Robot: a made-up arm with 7 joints. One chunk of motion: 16 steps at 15 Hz.
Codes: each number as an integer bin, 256 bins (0 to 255) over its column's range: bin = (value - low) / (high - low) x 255, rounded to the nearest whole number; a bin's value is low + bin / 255 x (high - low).
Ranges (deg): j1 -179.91..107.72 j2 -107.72..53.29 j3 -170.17..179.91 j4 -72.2..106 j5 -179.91..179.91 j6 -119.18..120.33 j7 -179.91..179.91
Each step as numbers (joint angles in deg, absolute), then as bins.
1 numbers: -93.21 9.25 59.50 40.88 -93.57 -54.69 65.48
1 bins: 77 185 167 162 61 69 174
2 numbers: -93.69 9.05 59.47 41.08 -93.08 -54.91 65.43
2 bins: 76 185 167 162 62 68 174
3 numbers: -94.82 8.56 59.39 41.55 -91.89 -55.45 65.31
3 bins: 75 184 167 163 62 68 174
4 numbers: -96.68 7.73 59.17 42.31 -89.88 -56.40 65.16
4 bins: 74 183 167 164 64 67 174
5 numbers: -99.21 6.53 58.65 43.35 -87.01 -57.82 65.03
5 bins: 72 181 167 165 66 65 174
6 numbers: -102.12 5.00 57.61 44.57 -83.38 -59.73 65.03
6 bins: 69 179 166 167 68 63 174
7 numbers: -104.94 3.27 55.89 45.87 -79.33 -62.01 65.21
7 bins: 66 176 165 169 71 61 174
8 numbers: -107.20 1.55 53.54 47.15 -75.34 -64.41 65.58
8 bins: 64 173 163 171 74 58 174
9 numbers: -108.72 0.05 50.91 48.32 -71.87 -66.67 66.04
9 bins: 63 171 161 172 77 56 174
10 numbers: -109.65 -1.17 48.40 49.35 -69.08 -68.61 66.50
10 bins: 62 169 159 174 79 54 175
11 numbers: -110.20 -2.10 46.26 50.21 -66.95 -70.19 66.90
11 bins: 62 167 158 175 80 52 175
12 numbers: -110.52 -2.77 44.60 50.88 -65.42 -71.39 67.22
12 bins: 62 166 156 176 81 51 175
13 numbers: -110.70 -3.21 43.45 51.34 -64.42 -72.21 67.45
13 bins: 61 166 156 177 82 50 175
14 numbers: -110.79 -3.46 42.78 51.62 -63.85 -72.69 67.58
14 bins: 61 165 155 177 82 49 175
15 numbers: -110.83 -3.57 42.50 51.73 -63.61 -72.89 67.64
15 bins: 61 165 155 177 82 49 175
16 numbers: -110.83 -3.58 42.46 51.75 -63.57 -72.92 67.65
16 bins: 61 165 155 177 82 49 175
